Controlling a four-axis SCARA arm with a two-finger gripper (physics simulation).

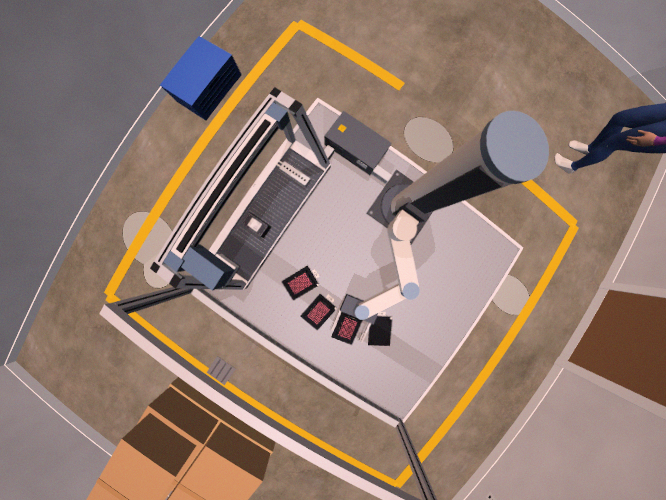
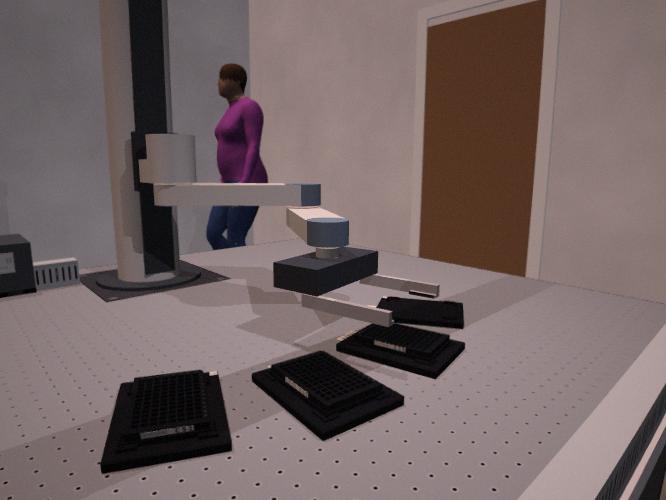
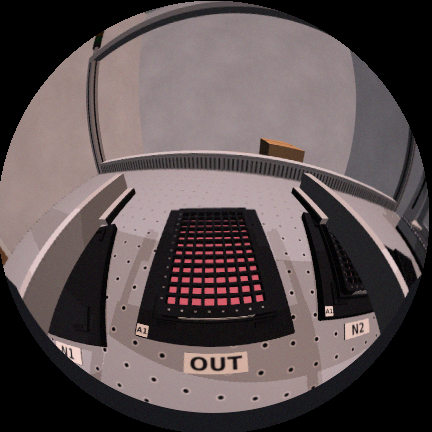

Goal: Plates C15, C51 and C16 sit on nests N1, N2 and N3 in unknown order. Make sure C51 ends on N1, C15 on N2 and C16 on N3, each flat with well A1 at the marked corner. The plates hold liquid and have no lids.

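Pixels of known places: gripper, fingertip midpoint: [image 1: 346, 335] [image 2: 416, 303] [image 3: 213, 177]; arm's base at its link origin: [image 2: 150, 282].
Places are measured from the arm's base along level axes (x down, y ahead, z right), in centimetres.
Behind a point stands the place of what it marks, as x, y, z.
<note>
Plate C16 [image 1: 347, 327] {-3.3, 70.9, -11.5} [image 2: 411, 336] {-3.7, 72.4, -12.8} [image 3: 215, 260] {-3.3, 70.2, -11.4}, black with pink wells, looks flat on the OUT nest [image 3: 215, 337] {-2.5, 64.0, -10.2}; its label is unreadable now. My gripper [image 2: 414, 304] {-9.3, 73.5, -12.3} [image 3: 213, 177] {-9.3, 73.5, -12.3} is open and empty above it, one finger on each side, clear of it. Nest N1 [image 1: 379, 330] {-2.5, 62.8, -27.3} [image 2: 422, 311] {-2.5, 64.4, -27.0} [image 3: 80, 290] {-2.5, 62.4, -24.0} is bare. A plate [image 1: 317, 311] {-3.8, 72.6, 6.7} [image 2: 326, 376] {-3.8, 73.5, 5.9} sits on nest N2 [image 3: 315, 280] {-1.6, 69.9, -0.7}; its label is unreadable. The plate [image 1: 299, 282] {-3.7, 65.3, 23.2} [image 2: 169, 398] {-3.8, 65.8, 22.6} on the end nest [image 2: 215, 444] {-2.4, 74.9, 21.9}, N3, seems labelled C51. Its A1 mark is unreadable.
The nests stand in an arc on the perforated table [image 1: 333, 215] {-1.3, 25.9, 28.7} [image 2: 484, 419] {-1.3, 89.9, -3.6}. A gantry machine with a dark deck [image 1: 287, 193] {-6.2, 30.6, 54.6} and a dark grey box [image 1: 357, 141] {-12.8, -10.7, 39.7} stand along the table's sides. A person [image 2: 239, 139] stands behind the arm's column [image 2: 121, 161] {-30.3, 4.2, 6.2}.
</note>
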